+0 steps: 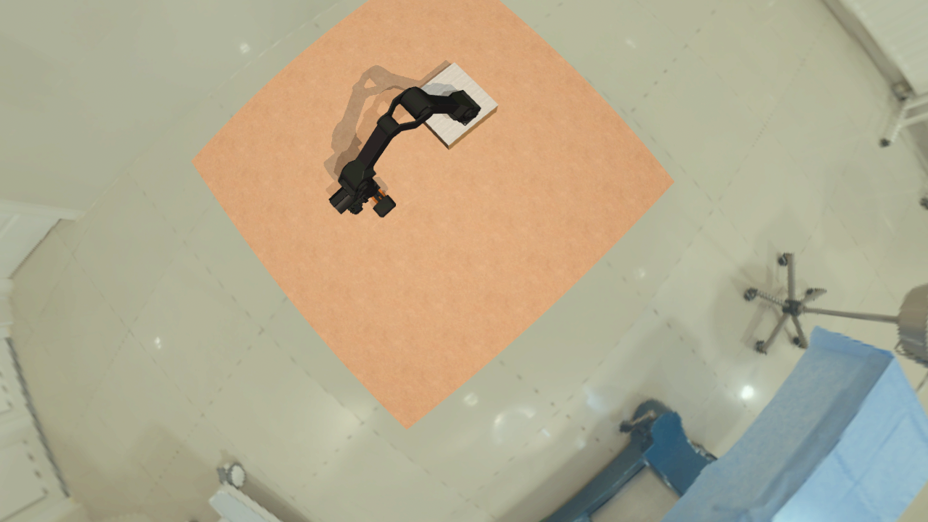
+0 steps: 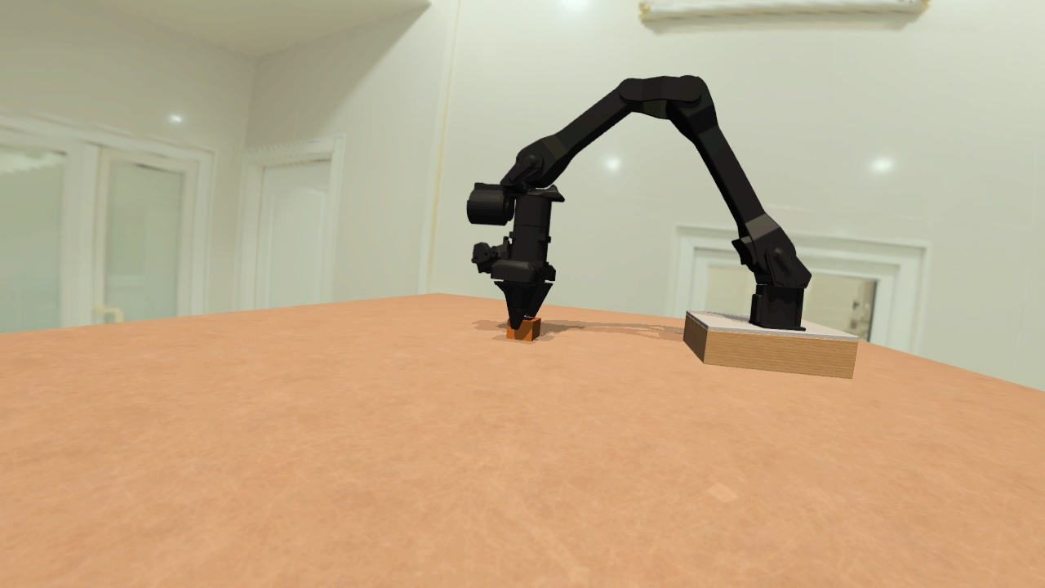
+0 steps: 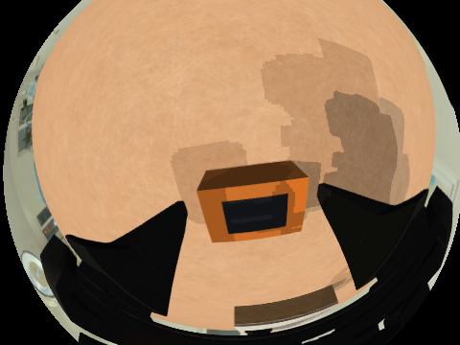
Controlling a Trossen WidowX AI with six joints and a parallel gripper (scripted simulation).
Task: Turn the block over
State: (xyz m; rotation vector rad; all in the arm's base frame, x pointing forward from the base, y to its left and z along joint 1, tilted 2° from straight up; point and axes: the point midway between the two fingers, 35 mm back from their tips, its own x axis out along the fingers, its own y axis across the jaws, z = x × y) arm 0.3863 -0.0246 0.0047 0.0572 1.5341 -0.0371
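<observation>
Now: gripper tip right at the orange block.
</observation>
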